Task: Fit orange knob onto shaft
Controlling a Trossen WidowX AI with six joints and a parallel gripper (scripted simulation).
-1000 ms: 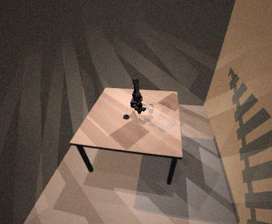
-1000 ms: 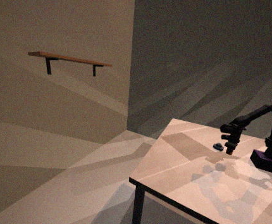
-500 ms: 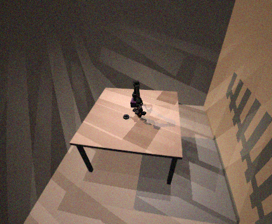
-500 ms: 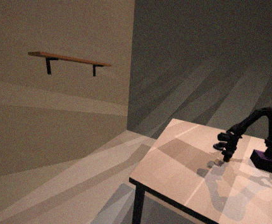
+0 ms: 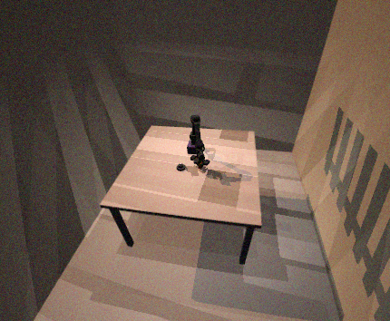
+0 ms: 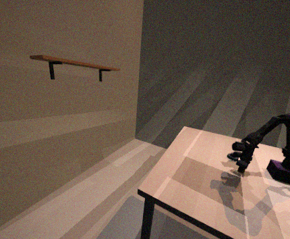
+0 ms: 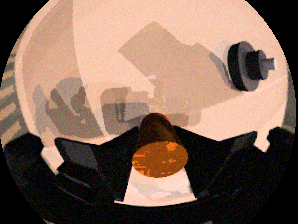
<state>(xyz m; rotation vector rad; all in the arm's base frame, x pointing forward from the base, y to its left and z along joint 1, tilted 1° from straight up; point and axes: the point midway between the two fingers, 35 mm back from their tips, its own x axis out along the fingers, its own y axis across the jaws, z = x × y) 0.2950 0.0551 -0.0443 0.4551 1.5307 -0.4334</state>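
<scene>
The orange knob lies 30 mm above my gripper tip. Round my gripper tip: round dark pedestal 180 mm to the right, 20 mm above.
</scene>
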